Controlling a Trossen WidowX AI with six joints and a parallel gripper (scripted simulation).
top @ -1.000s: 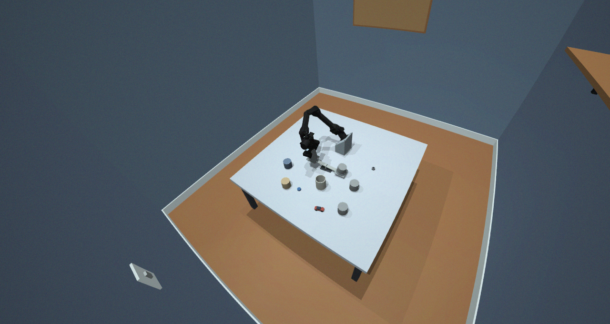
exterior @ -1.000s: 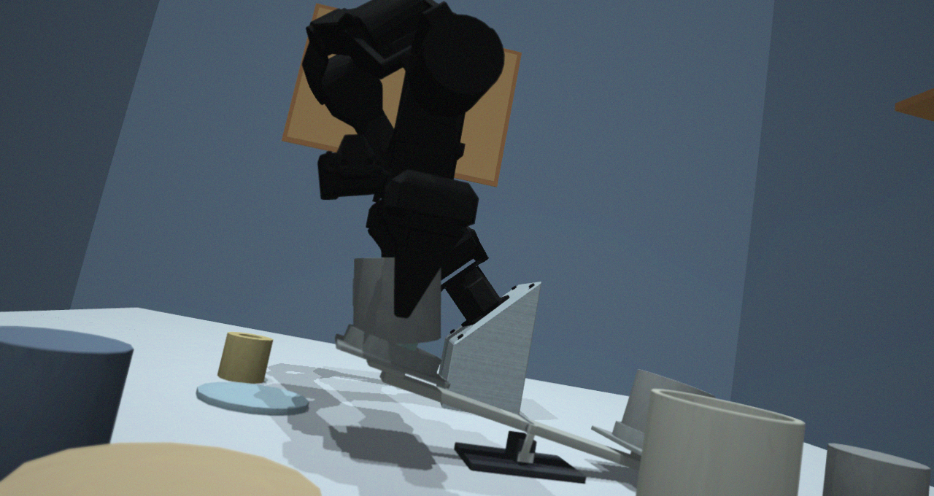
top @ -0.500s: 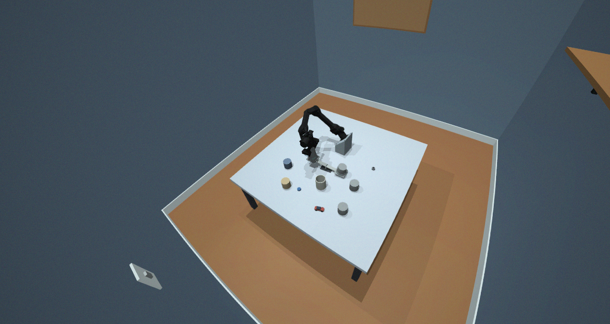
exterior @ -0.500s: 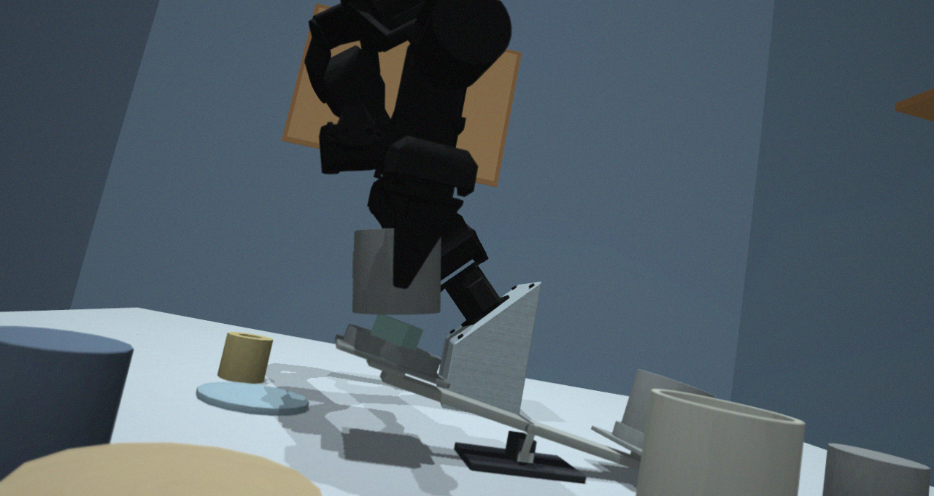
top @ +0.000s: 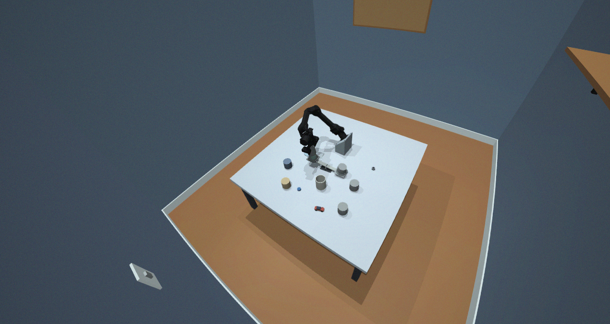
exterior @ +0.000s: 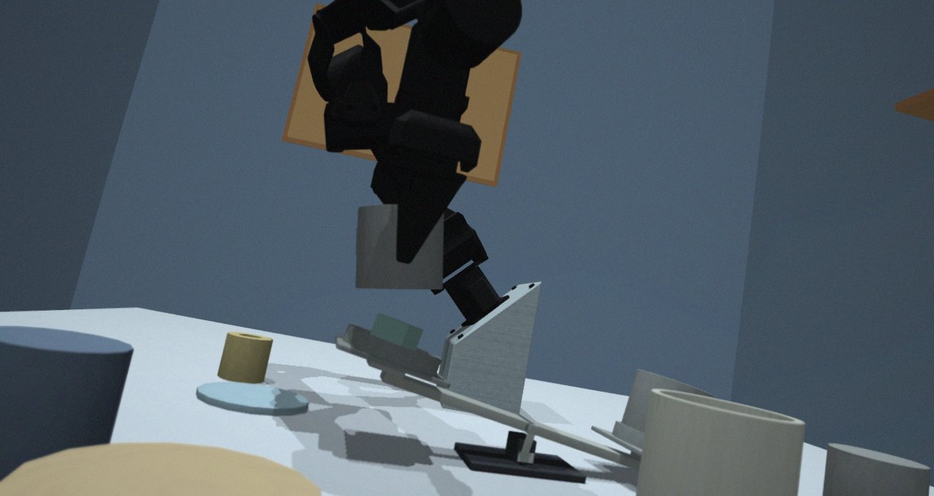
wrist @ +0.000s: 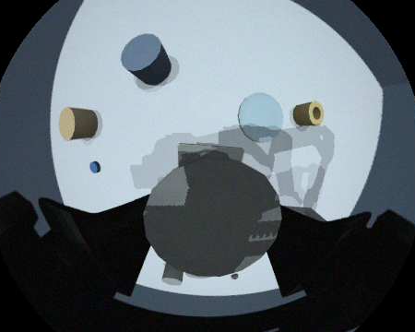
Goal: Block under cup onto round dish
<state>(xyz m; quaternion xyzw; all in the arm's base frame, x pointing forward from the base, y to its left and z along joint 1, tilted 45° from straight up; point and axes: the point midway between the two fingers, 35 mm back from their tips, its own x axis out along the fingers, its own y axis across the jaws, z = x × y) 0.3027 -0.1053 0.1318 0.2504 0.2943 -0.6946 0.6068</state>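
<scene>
Now: the yellow ring-shaped cylinder 21 cm behind my gripper tip, 12 cm to the right of it and 12 cm below it. Round my gripper tip: light blue round dish 11 cm behind, 10 cm to the right, 14 cm below; dark blue cylinder 10 cm ahead, 19 cm to the right, 11 cm below; green block 1 cm to the left, 6 cm below.
</scene>
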